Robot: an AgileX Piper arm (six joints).
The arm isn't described. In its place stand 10 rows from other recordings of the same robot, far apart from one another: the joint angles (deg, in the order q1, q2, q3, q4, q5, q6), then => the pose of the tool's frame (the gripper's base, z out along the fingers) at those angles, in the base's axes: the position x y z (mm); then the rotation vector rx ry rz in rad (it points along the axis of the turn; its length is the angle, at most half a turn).
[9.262, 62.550, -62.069, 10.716, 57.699, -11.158] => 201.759, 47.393, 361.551, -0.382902, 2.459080, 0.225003
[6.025, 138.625, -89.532, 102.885, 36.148, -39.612] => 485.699, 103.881, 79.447, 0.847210, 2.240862, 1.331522
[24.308, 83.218, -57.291, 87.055, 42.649, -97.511] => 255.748, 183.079, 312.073, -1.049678, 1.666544, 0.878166
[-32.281, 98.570, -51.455, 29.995, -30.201, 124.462] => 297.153, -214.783, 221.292, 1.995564, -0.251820, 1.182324
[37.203, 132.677, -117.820, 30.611, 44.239, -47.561] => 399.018, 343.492, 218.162, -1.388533, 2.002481, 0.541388
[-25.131, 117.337, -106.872, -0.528, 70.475, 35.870] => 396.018, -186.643, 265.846, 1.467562, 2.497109, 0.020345
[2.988, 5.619, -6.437, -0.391, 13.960, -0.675] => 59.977, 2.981, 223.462, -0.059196, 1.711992, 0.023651
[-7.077, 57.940, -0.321, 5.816, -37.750, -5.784] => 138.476, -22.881, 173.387, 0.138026, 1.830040, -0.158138
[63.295, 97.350, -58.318, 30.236, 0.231, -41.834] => 166.003, 330.400, 224.817, -1.347727, 1.757830, 0.512973
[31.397, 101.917, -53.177, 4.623, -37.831, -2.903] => 329.129, 195.607, 224.342, -0.410120, 1.639150, 0.380973
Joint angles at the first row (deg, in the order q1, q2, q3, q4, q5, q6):
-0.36 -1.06 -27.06 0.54 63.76 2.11
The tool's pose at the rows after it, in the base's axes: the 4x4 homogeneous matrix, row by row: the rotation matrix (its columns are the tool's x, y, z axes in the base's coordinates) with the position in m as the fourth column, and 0 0 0 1 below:
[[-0.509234 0.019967 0.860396 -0.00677], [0.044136 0.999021 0.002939 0.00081], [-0.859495 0.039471 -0.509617 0.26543], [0 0 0 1]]
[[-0.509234 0.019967 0.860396 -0.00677], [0.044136 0.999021 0.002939 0.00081], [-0.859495 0.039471 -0.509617 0.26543], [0 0 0 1]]
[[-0.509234 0.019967 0.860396 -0.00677], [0.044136 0.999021 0.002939 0.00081], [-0.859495 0.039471 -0.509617 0.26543], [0 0 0 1]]
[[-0.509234 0.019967 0.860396 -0.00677], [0.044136 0.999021 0.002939 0.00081], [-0.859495 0.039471 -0.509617 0.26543], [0 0 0 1]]
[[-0.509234 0.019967 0.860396 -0.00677], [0.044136 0.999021 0.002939 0.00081], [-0.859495 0.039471 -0.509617 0.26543], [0 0 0 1]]
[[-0.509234 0.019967 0.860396 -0.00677], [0.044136 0.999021 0.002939 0.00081], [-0.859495 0.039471 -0.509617 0.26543], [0 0 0 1]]
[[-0.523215 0.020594 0.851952 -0.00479], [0.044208 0.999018 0.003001 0.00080], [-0.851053 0.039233 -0.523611 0.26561], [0 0 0 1]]
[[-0.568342 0.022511 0.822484 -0.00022], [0.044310 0.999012 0.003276 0.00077], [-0.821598 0.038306 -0.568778 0.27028], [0 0 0 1]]
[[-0.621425 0.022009 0.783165 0.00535], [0.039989 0.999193 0.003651 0.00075], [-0.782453 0.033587 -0.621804 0.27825], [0 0 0 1]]
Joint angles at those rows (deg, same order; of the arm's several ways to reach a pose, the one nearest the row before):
-0.37 -1.06 -27.06 0.54 63.76 2.11
-0.37 -1.06 -27.06 0.54 63.76 2.11
-0.37 -1.06 -27.06 0.54 63.76 2.11
-0.37 -1.06 -27.06 0.54 63.76 2.11
-0.37 -1.06 -27.06 0.54 63.76 2.11
-0.37 -1.06 -27.06 0.54 63.76 2.11
-0.37 -0.19 -27.11 0.54 63.88 2.10
-0.36 2.92 -28.39 0.53 65.13 2.11
-0.36 6.97 -30.55 0.54 67.02 1.86

